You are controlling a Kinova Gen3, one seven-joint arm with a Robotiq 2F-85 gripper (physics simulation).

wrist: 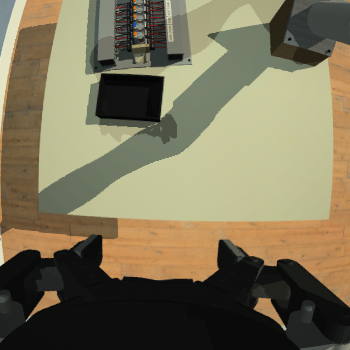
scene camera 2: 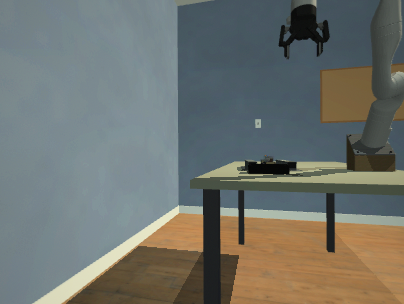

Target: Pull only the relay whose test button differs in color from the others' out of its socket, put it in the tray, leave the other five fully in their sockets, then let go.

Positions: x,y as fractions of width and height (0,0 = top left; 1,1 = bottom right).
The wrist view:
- my gripper: 0.46,0.72
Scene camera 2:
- my gripper: 0.75,0.19
